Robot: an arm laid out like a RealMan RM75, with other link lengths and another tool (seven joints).
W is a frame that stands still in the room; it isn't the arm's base.
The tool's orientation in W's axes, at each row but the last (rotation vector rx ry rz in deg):
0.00, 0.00, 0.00
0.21, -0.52, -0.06
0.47, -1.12, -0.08
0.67, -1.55, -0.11
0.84, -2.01, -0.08
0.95, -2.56, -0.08
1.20, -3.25, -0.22
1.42, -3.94, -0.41
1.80, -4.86, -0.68
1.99, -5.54, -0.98
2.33, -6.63, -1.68
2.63, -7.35, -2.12
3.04, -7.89, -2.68
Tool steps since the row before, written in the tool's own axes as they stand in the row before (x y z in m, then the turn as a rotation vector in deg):
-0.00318, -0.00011, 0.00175, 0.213, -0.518, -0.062
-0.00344, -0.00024, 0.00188, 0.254, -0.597, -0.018
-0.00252, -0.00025, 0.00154, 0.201, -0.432, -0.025
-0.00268, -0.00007, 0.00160, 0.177, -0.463, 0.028
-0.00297, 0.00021, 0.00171, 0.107, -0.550, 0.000
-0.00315, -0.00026, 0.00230, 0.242, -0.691, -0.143
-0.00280, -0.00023, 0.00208, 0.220, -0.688, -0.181
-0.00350, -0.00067, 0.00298, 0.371, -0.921, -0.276
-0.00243, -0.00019, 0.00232, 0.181, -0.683, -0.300
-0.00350, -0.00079, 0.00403, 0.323, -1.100, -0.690
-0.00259, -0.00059, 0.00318, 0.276, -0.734, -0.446
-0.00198, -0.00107, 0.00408, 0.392, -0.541, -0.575
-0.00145, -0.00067, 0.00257, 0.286, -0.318, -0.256
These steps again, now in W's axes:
-0.00318, -0.00011, 0.00175, 0.213, -0.518, -0.062
-0.00346, -0.00024, 0.00185, 0.254, -0.597, -0.018
-0.00255, -0.00026, 0.00149, 0.201, -0.432, -0.025
-0.00272, -0.00008, 0.00153, 0.175, -0.464, 0.027
-0.00303, 0.00019, 0.00161, 0.106, -0.550, -0.004
-0.00325, -0.00029, 0.00215, 0.247, -0.689, -0.144
-0.00291, -0.00026, 0.00191, 0.228, -0.685, -0.183
-0.00370, -0.00071, 0.00272, 0.383, -0.917, -0.273
-0.00262, -0.00023, 0.00210, 0.199, -0.676, -0.305
-0.00389, -0.00086, 0.00364, 0.371, -1.082, -0.694
-0.00296, -0.00063, 0.00283, 0.306, -0.724, -0.442
-0.00252, -0.00117, 0.00374, 0.444, -0.531, -0.546
-0.00182, -0.00072, 0.00231, 0.305, -0.319, -0.232

